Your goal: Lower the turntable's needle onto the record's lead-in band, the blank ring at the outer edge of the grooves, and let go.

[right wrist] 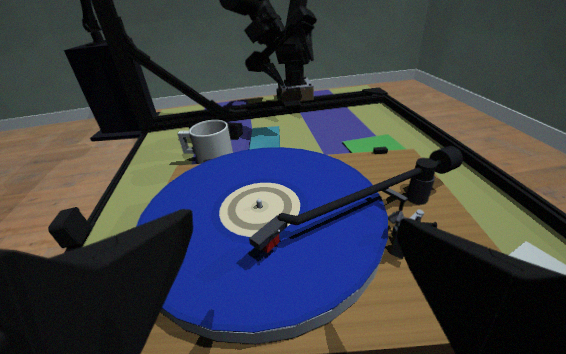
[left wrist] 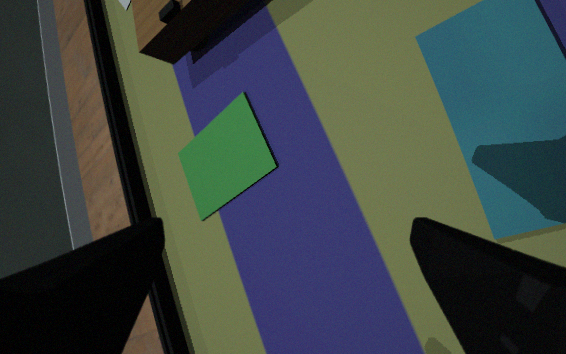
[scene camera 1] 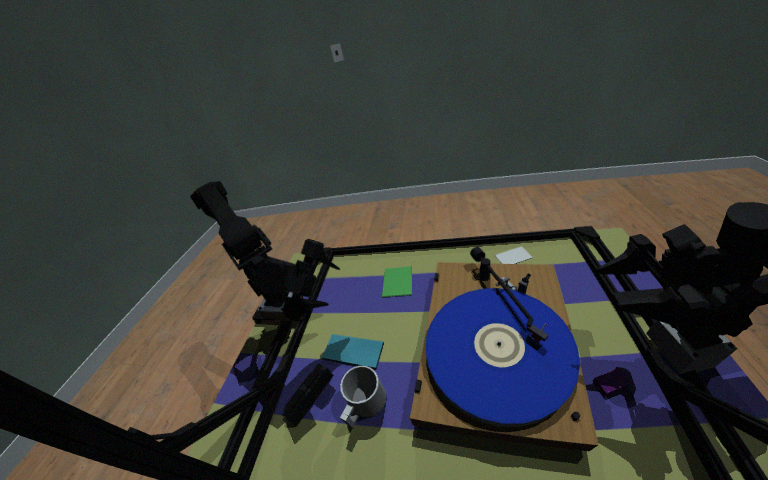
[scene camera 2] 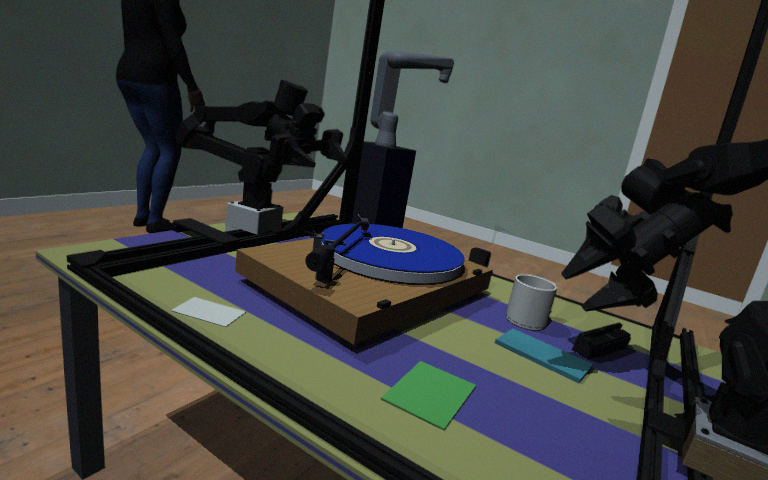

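Where they show: left gripper, between the fingertips: [right wrist: 297, 73] [left wrist: 290, 230] [scene camera 1: 333, 286] [scene camera 2: 573, 293]; right gripper, between the fingertips: [right wrist: 297, 224] [scene camera 1: 606, 287] [scene camera 2: 331, 162]; left arm's base, origin of its link: [right wrist: 294, 82] [scene camera 1: 277, 298] [scene camera 2: 741, 431]; right arm's base, origin of its link: [scene camera 2: 255, 204].
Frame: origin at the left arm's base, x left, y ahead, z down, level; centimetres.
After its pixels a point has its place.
Observation:
The turntable [scene camera 1: 453, 277] {z 0.0, x 7.5, y 52.4 cm} [scene camera 2: 294, 283] {z 0.3, x 12.4, y 62.4 cm} [right wrist: 410, 310] {z 0.0, x -1.4, y 75.3 cm} carries a blue record [scene camera 1: 470, 390] {z -2.7, x -23.7, y 54.9 cm} [scene camera 2: 424, 260] {z -2.8, x -11.3, y 51.8 cm} [right wrist: 310, 285] {z -2.8, x -10.2, y 72.9 cm} with a cream label. The black tonearm [scene camera 1: 512, 295] {z -6.0, x -4.2, y 65.1 cm} [right wrist: 350, 198] {z -5.9, x -4.3, y 65.5 cm} reaches over the record. Its headshell [scene camera 1: 537, 332] {z -6.0, x -13.6, y 68.2 cm} [right wrist: 268, 233] {z -6.0, x -13.4, y 69.0 cm}, with a red cartridge [right wrist: 272, 243] {z -4.7, x -13.1, y 69.1 cm}, is over the grooves, nearer the label than the rim. Its shadow lies apart from it; needle contact cannot be made out. My right gripper [scene camera 1: 607, 283] {z -16.4, x -11.9, y 78.6 cm} [scene camera 2: 329, 163] {z -16.4, x -11.9, y 78.6 cm} [right wrist: 297, 224] {z -16.4, x -11.9, y 78.6 cm} is open and empty, beside and above the turntable. My left gripper [scene camera 1: 333, 286] {z -8.7, x -2.9, y 23.3 cm} [scene camera 2: 574, 292] {z -8.7, x -2.9, y 23.3 cm} [left wrist: 290, 230] {z -8.7, x -2.9, y 23.3 cm} is open and empty, away from the turntable.
A grey mug [scene camera 1: 362, 390] {z 5.7, x -22.1, y 31.5 cm} [scene camera 2: 531, 302] {z 0.8, x -19.7, y 32.2 cm} [right wrist: 212, 142] {z -0.5, x -22.7, y 37.1 cm}, a teal slab [scene camera 1: 353, 350] {z 5.7, x -12.2, y 26.7 cm} [scene camera 2: 540, 353] {z 5.7, x -10.8, y 26.6 cm} and a black object [scene camera 1: 307, 394] {z 2.9, x -25.5, y 19.8 cm} [scene camera 2: 601, 340] {z 3.4, x -20.7, y 18.9 cm} lie left of the turntable in scene camera 1. A green square [scene camera 1: 397, 281] {z 6.2, x 12.3, y 35.0 cm} [left wrist: 227, 157] {z 6.2, x 11.6, y 34.7 cm}, a white card [scene camera 1: 513, 255] {z 6.3, x 22.0, y 71.7 cm} and a purple object [scene camera 1: 614, 384] {z 5.0, x -19.6, y 84.5 cm} lie around it.

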